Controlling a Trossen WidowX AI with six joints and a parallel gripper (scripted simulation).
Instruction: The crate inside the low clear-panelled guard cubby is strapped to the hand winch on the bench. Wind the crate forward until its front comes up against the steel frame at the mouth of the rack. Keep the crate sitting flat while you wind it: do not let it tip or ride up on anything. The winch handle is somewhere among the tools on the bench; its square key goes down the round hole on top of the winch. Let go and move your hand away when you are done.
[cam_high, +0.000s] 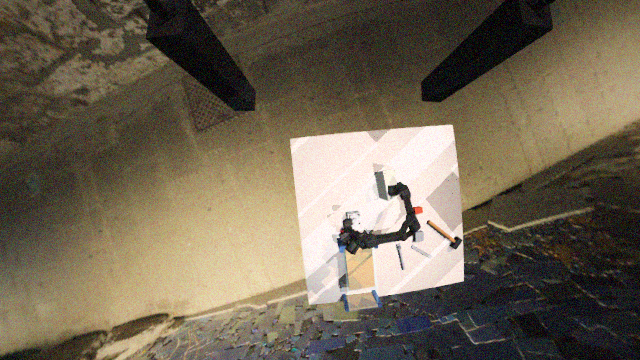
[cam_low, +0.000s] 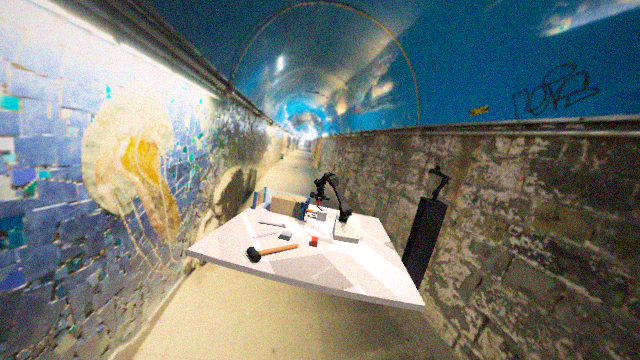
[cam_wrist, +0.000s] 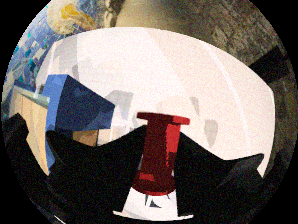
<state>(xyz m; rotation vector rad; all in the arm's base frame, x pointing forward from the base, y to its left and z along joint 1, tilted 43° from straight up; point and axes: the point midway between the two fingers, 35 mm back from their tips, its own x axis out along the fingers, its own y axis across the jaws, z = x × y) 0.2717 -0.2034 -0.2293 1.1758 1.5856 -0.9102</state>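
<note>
My gripper tip is 40 mm to the right of the winch handle, 30 mm past it and 30 mm above it. Round my gripper tip: hand winch 100 mm below, 80 mm to the left, 80 mm behind; then blue steel frame 110 mm to the left, 90 mm ahead, 30 mm below; then dark red knob 20 mm to the left.
</note>
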